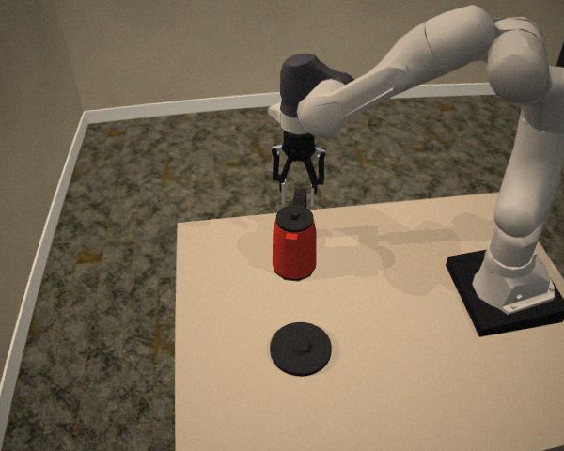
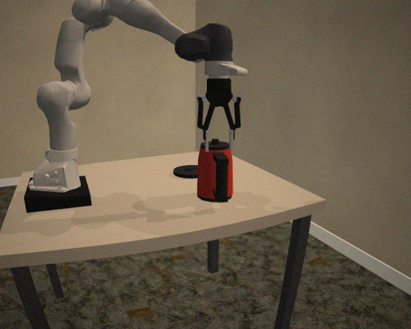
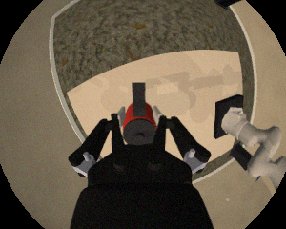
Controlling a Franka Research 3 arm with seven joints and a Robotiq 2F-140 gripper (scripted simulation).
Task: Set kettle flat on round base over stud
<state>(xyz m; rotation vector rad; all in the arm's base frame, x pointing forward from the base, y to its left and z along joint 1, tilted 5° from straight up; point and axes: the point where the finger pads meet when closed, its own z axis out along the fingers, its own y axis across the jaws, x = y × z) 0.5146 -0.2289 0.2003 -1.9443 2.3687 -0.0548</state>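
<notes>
My hand is 11 cm above the red kettle, 3 cm to the right of it and 1 cm short of it. The rest, counted from my hand: round kettle base (35 cm to the left, 19 cm below, 2 cm ahead).
</notes>
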